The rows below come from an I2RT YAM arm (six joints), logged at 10 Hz.
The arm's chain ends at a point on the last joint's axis. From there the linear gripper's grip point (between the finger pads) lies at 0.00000 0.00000 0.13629 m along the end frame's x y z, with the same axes.
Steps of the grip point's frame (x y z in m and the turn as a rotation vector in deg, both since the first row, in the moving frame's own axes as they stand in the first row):
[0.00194, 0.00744, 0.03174, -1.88, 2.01, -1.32]
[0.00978, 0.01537, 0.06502, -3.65, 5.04, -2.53]
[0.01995, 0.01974, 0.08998, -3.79, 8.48, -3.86]
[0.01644, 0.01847, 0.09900, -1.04, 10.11, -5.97]
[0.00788, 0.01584, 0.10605, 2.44, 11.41, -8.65]
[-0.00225, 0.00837, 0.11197, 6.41, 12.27, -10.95]
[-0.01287, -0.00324, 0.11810, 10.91, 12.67, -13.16]
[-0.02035, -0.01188, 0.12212, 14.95, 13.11, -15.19]
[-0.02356, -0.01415, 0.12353, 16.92, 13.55, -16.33]
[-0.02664, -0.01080, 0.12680, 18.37, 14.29, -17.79]
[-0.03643, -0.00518, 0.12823, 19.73, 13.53, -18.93]
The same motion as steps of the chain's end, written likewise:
[-0.00289, 0.00303, 0.03190, -1.88, 2.01, -1.32]
[-0.00237, 0.00697, 0.06582, -3.65, 5.04, -2.53]
[-0.00042, 0.01145, 0.09177, -3.79, 8.48, -3.86]
[-0.00757, 0.01726, 0.10114, -1.04, 10.11, -5.97]
[-0.01854, 0.02362, 0.10886, 2.44, 11.41, -8.65]
[-0.02953, 0.02614, 0.11592, 6.41, 12.27, -10.95]
[-0.03937, 0.02554, 0.12384, 10.91, 12.67, -13.16]
[-0.04591, 0.02663, 0.13020, 14.95, 13.11, -15.19]
[-0.04897, 0.02912, 0.13310, 16.92, 13.55, -16.33]
[-0.05253, 0.03618, 0.13780, 18.37, 14.29, -17.79]
[-0.05954, 0.04476, 0.13983, 19.73, 13.53, -18.93]

